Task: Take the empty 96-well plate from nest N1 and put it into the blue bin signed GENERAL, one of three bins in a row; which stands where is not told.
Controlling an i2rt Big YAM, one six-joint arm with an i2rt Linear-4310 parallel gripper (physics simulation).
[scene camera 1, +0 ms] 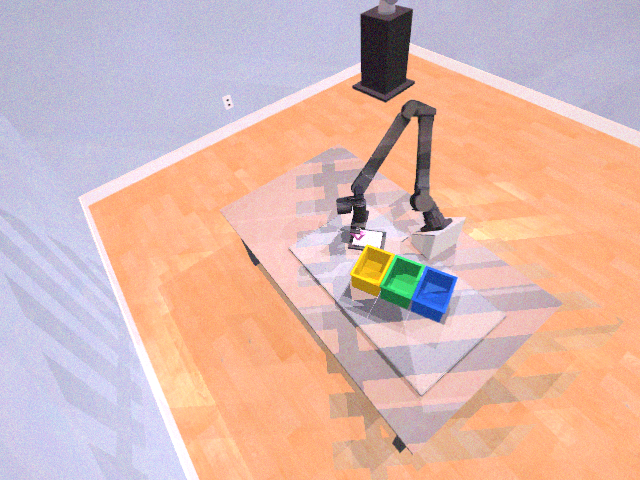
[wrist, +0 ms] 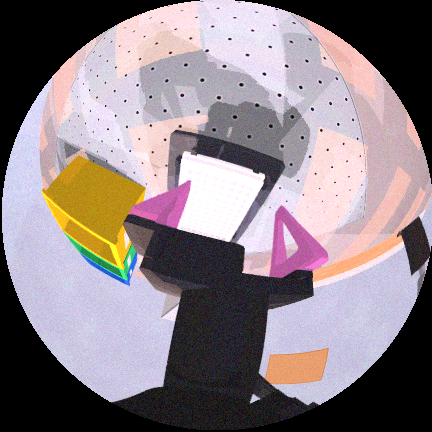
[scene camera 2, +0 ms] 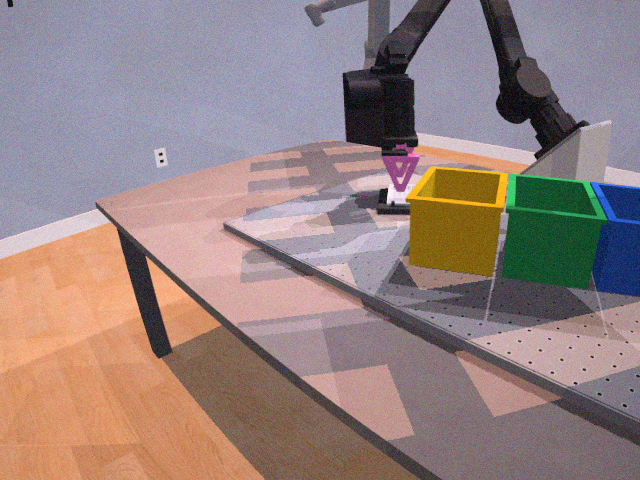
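Seen in the pictures: gripper, fingertip midpoint: point(scene camera 1: 359, 232) point(wrist: 236, 196) point(scene camera 2: 399, 184); arm's base at its link origin: point(scene camera 1: 437, 226) point(scene camera 2: 565, 145).
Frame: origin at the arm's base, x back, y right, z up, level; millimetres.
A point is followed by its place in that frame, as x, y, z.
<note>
The white 96-well plate point(scene camera 1: 372, 239) @(-184, 205, -97) point(scene camera 2: 393, 197) @(-258, 248, -89) point(wrist: 220, 200) @(-201, 248, -90) lies flat in the dark nest point(scene camera 2: 391, 210) @(-277, 239, -107) point(wrist: 225, 147) @(-242, 290, -104) beside the yellow bin. My gripper point(scene camera 1: 357, 237) @(-201, 271, -82) point(scene camera 2: 401, 189) @(-201, 271, -82) point(wrist: 236, 196) @(-201, 271, -82) points down with its pink fingers wide open and nothing held. It is low at the plate's end away from the bins. In the wrist view the left fingertip overlaps the plate's left edge and the right one is beyond the nest's right side. Contact cannot be told. The blue bin point(scene camera 1: 429, 308) @(-318, -203, -39) point(scene camera 2: 617, 258) @(-335, -155, -66) is at the far end of the row; its sign is unreadable.
The yellow bin point(scene camera 1: 365, 285) @(-403, 48, -62) point(scene camera 2: 452, 237) @(-404, 52, -66) point(wrist: 95, 200) @(-323, 142, -57) is nearest the nest, and the green bin point(scene camera 1: 395, 297) @(-362, -76, -59) point(scene camera 2: 547, 253) @(-364, -69, -71) stands between it and the blue one. The bins stand on a perforated board point(scene camera 1: 439, 351) @(-397, -320, -115) point(scene camera 2: 563, 346) @(-484, -132, -115). A pale angled block point(scene camera 1: 439, 245) @(-38, -51, -52) point(scene camera 2: 591, 152) @(-19, -55, -3) is at the arm's base.
</note>
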